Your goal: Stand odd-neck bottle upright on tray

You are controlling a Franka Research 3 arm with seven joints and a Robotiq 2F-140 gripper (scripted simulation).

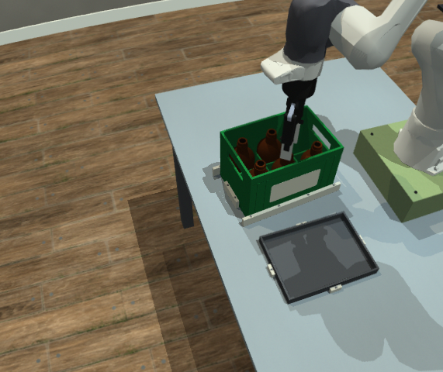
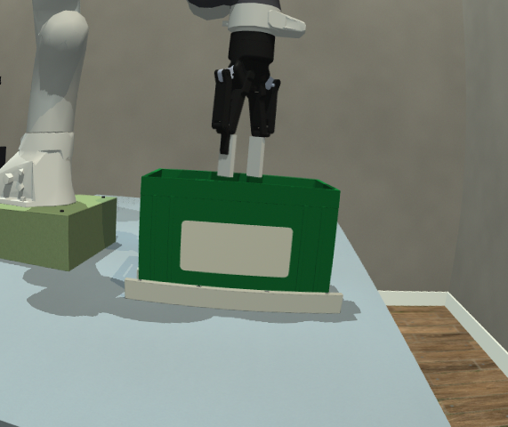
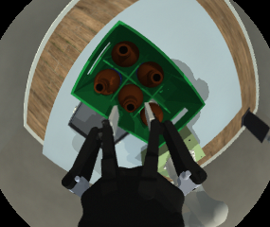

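The green crate lies 40 mm to the right of my hand and 120 mm below it. Also, from my hand: dark tray: 10 mm behind, 230 mm to the left, 190 mm below; bottle: 10 mm ahead, 80 mm to the right, 120 mm below.
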